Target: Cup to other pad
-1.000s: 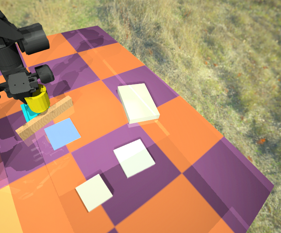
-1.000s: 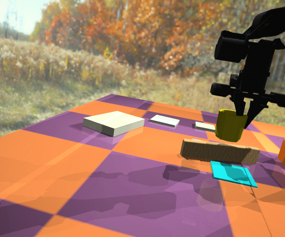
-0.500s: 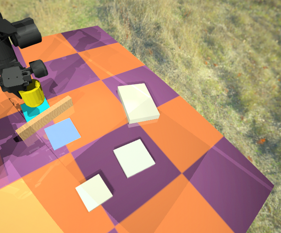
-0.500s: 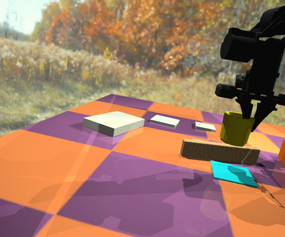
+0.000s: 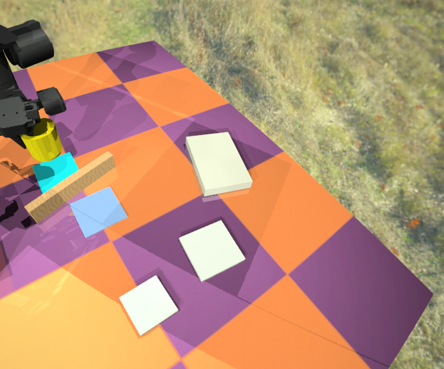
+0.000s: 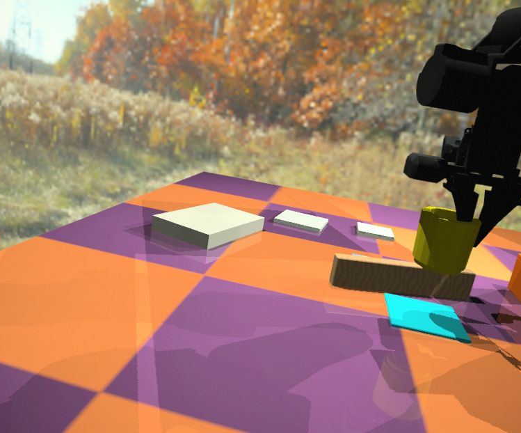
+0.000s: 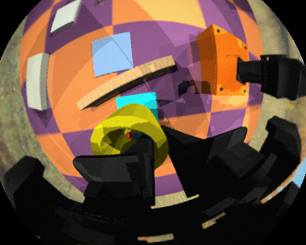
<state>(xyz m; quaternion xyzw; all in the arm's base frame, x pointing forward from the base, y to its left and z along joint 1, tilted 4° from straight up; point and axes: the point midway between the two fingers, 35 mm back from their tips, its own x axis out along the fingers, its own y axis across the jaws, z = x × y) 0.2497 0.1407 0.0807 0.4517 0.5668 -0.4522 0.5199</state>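
Right now the cyan pad is 3 cm ahead of my gripper tip, 1 cm to the left of it and 11 cm below it. Also, from my gripper tip: red marble: 4 cm ahead, 2 cm to the left, 2 cm below; yellow cup: 2 cm ahead; wooden bar: 6 cm ahead, 6 cm to the right, 9 cm below.
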